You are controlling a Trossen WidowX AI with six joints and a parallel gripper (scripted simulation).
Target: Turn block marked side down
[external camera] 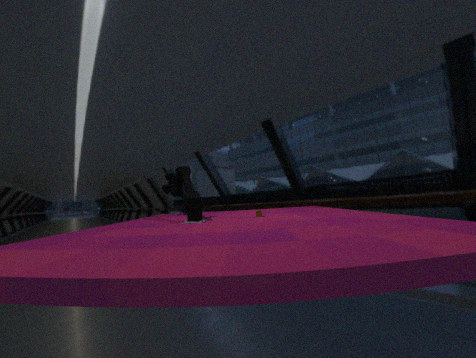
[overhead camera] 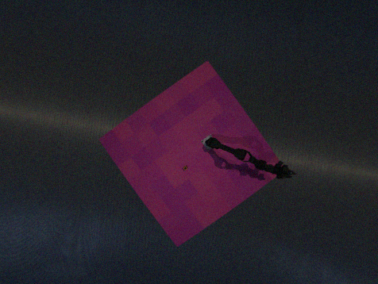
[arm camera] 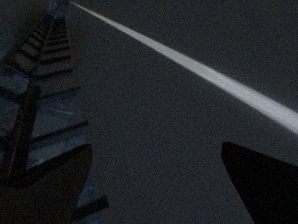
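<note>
My gripper tip is 65 cm short of the block, 53 cm to the left of it and 25 cm above it.
</note>
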